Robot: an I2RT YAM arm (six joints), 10 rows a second.
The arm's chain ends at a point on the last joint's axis. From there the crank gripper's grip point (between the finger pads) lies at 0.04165 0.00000 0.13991 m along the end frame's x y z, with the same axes.
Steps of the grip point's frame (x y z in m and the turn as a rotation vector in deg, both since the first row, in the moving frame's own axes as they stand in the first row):
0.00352, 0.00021, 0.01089, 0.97, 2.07, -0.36
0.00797, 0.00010, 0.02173, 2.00, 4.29, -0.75
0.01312, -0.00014, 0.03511, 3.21, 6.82, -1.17
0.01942, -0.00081, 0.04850, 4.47, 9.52, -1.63
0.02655, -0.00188, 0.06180, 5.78, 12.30, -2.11
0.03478, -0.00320, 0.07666, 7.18, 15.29, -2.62
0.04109, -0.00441, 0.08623, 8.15, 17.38, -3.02
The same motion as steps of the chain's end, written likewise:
-0.00150, 0.00284, 0.01251, 0.97, 2.07, -0.36
-0.00234, 0.00554, 0.02533, 2.00, 4.29, -0.75
-0.00310, 0.00855, 0.04129, 3.21, 6.82, -1.17
-0.00295, 0.01128, 0.05778, 4.47, 9.52, -1.63
-0.00196, 0.01372, 0.07465, 5.78, 12.30, -2.11
-0.00009, 0.01611, 0.09376, 7.18, 15.29, -2.62
0.00193, 0.01748, 0.10656, 8.15, 17.38, -3.02

